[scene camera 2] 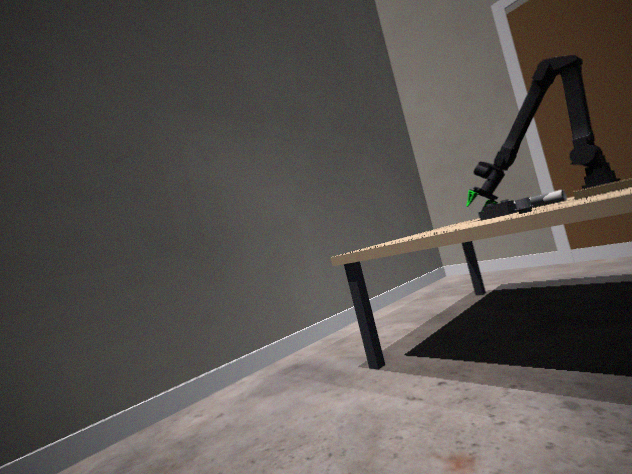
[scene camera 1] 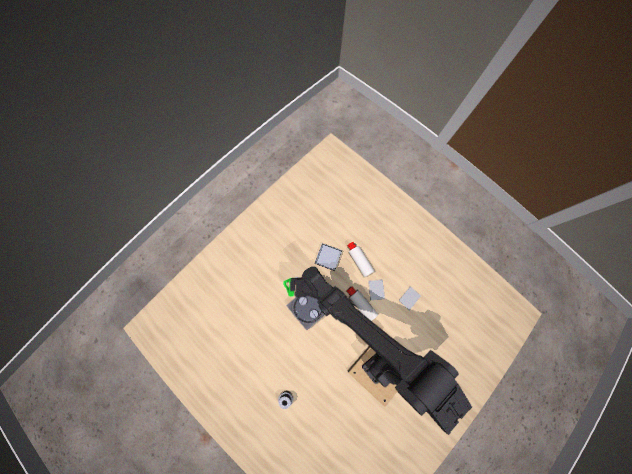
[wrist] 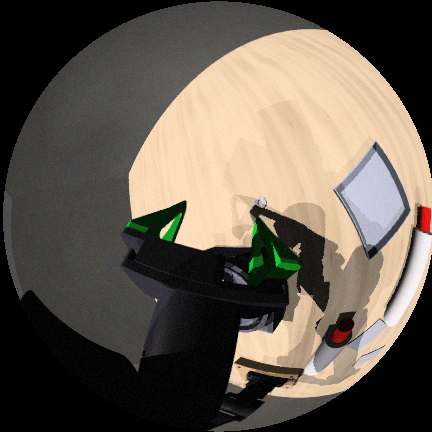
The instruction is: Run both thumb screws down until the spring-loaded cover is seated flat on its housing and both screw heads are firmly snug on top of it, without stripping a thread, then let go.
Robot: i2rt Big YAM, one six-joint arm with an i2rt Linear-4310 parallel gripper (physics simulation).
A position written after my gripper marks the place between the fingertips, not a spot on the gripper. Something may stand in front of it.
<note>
A grey square plate (wrist: 372,194) rests on the table. Also in view: my gripper (wrist: 220,212).
</note>
